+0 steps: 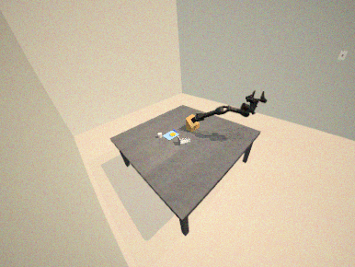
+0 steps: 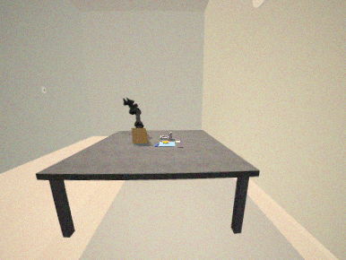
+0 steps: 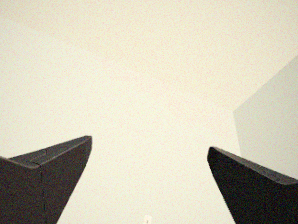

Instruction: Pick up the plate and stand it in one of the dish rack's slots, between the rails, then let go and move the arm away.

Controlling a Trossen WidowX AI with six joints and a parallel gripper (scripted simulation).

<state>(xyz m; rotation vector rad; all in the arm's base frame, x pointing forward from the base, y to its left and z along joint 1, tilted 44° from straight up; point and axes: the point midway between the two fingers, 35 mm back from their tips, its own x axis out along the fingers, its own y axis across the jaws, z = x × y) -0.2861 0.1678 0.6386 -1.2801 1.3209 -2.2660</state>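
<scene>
Right now the yellow plate is 580 mm ahead of my gripper tip, 650 mm to the right of it and 480 mm below it. From my gripper tip the other things lie so: white cup 700 mm ahead, 740 mm to the right, 470 mm below; then wire dish rack 580 mm ahead, 450 mm to the right, 470 mm below; then blue utensil 490 mm ahead, 710 mm to the right, 490 mm below.
</scene>
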